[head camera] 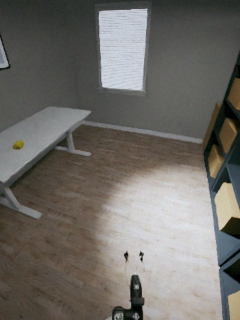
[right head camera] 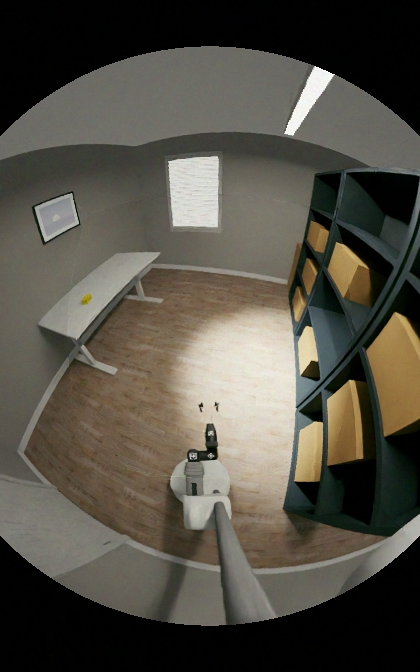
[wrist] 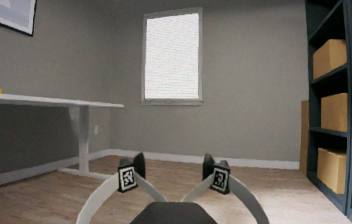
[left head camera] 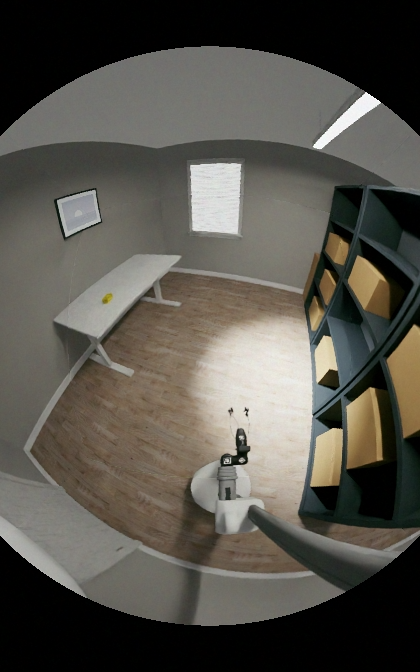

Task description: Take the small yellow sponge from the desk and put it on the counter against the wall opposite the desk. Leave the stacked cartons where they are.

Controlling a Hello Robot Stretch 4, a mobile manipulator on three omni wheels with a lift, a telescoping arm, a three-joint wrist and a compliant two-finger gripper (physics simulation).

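Places are measured from the robot's base along level axes (x ahead, y left, z up), in centimetres.
Pixels of known places: hand at its tool point: (head camera: 133,254) (right head camera: 208,404) (wrist: 173,169) (left head camera: 238,409).
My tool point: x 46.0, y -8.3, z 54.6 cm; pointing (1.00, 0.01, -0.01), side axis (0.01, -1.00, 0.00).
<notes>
Ahead of a thing's pixels: the offset from my tool point to its top centre. "spot": to the spot under its first point.
A small yellow sponge {dx +90.3, dy +111.2, dz +19.1 cm} (head camera: 18,144) (left head camera: 107,298) (right head camera: 86,299) lies on the white desk (head camera: 55,120) (left head camera: 145,265) (right head camera: 122,262) (wrist: 50,101) at the left wall; a sliver of yellow shows at the left edge of the wrist view. My gripper (head camera: 134,256) (left head camera: 238,412) (right head camera: 209,406) (wrist: 173,172) is open with nothing between its fingers, over the floor, well away from the desk. Tall cartons (head camera: 211,126) (left head camera: 310,277) (right head camera: 294,265) (wrist: 304,137) stand at the far end of the shelves. I cannot make out a counter for certain.
A dark shelf unit {spot: dx +94.1, dy -107.6, dz +108.2 cm} (left head camera: 362,210) (right head camera: 340,195) (wrist: 346,100) with several boxes runs along the right side. A window (head camera: 123,50) (wrist: 172,57) is in the far wall. A pale panel or cabinet {spot: dx -94.8, dy +105.5, dz -6.5 cm} (left head camera: 60,525) (right head camera: 55,525) shows at the lower left. The desk's feet (head camera: 25,207) (left head camera: 115,369) reach onto the floor.
</notes>
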